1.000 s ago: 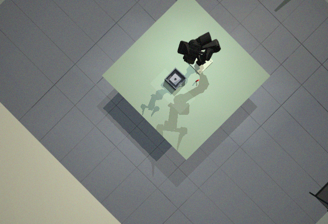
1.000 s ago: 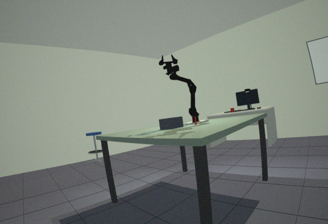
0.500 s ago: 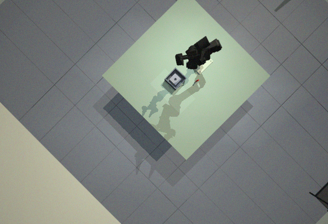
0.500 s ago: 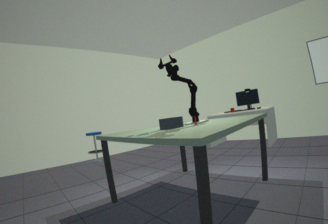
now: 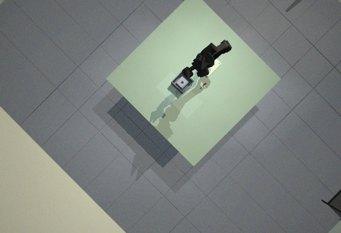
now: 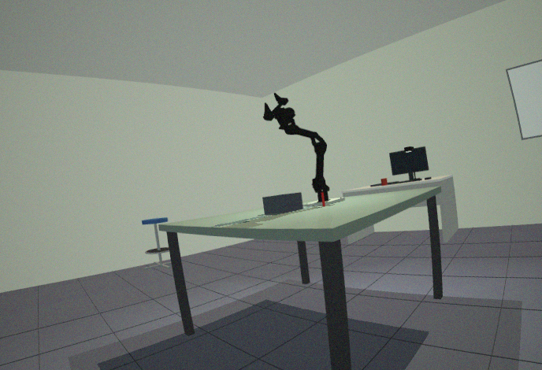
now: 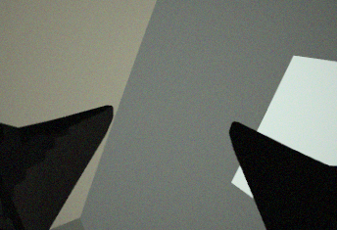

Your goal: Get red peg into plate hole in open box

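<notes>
My gripper tip is 21 cm past the red peg, 10 cm to the right of it and 62 cm above it. From my gripper tip the other things lie so: grey box (4 cm behind, 5 cm to the right, 63 cm below).
</notes>
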